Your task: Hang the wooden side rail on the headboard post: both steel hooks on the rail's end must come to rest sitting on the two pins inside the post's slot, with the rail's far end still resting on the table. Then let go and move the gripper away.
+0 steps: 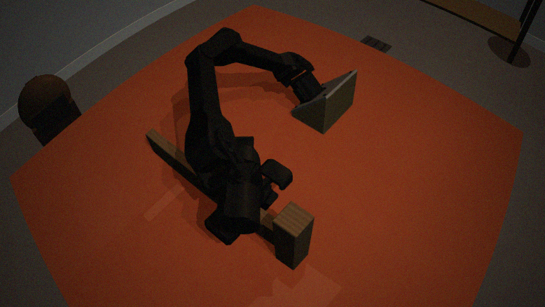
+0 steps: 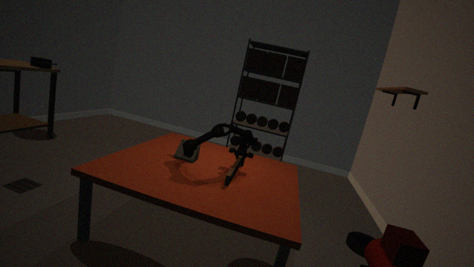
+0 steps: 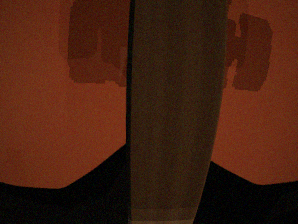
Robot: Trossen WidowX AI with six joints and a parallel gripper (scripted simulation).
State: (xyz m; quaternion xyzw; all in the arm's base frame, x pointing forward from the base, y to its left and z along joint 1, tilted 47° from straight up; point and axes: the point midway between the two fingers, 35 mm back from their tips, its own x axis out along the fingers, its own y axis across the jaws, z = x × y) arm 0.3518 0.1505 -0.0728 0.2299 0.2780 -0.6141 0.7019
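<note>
The wooden headboard post is 1 cm behind my gripper tip, 10 cm to the left of it and 4 cm above it.
</note>
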